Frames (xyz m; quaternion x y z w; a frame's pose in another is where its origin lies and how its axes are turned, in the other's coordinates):
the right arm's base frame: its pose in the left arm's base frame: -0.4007 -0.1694 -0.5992 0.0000 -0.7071 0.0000 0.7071
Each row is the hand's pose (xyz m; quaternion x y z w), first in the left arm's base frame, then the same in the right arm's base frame.
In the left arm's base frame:
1: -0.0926 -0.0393 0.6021 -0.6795 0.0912 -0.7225 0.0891
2: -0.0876 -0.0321 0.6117 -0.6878 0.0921 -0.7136 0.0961
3: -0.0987 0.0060 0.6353 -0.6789 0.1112 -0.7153 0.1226
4: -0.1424 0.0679 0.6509 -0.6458 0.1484 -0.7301 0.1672
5: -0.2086 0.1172 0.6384 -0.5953 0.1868 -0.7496 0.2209
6: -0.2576 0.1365 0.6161 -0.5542 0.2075 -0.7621 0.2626
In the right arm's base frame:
1: 1.2013 0.1301 -0.3081 0.9914 -0.1275 0.0304 0.0015
2: 1.2109 0.1373 -0.3131 -0.9909 0.1331 -0.0182 0.0028
3: 1.2345 0.1754 -0.3020 -0.9859 0.1653 -0.0257 0.0081
4: 1.2501 0.2373 -0.2583 -0.9729 0.2232 -0.0596 0.0133
5: 1.2376 0.2866 -0.1921 -0.9510 0.2883 -0.1091 0.0241
6: 1.2153 0.3059 -0.1431 -0.9308 0.3324 -0.1470 0.0390

